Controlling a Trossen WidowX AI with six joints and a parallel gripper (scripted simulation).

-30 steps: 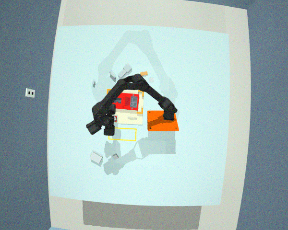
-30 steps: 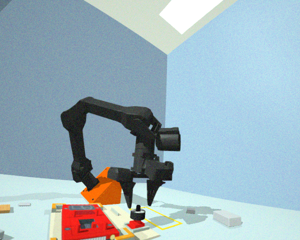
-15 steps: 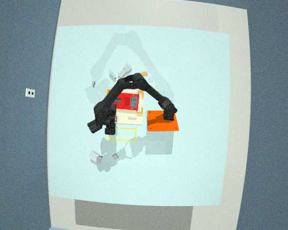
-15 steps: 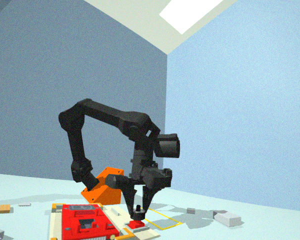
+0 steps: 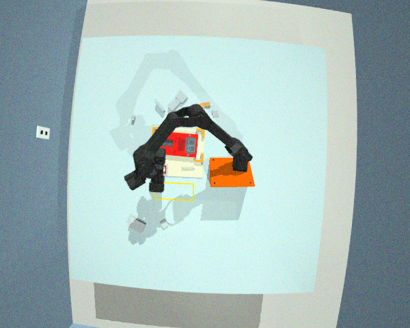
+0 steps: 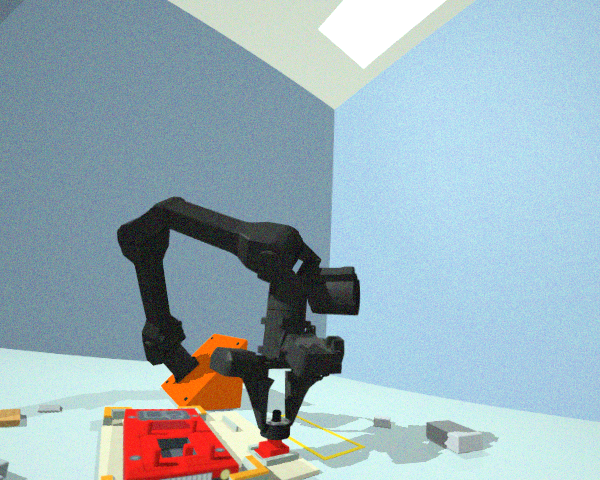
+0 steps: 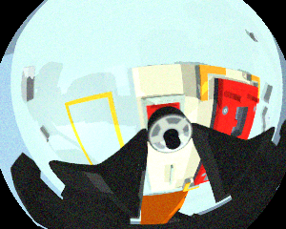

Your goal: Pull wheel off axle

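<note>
The wheel is right at my gripper tip. Round my gripper tip: black axle: 10 mm below.
</note>
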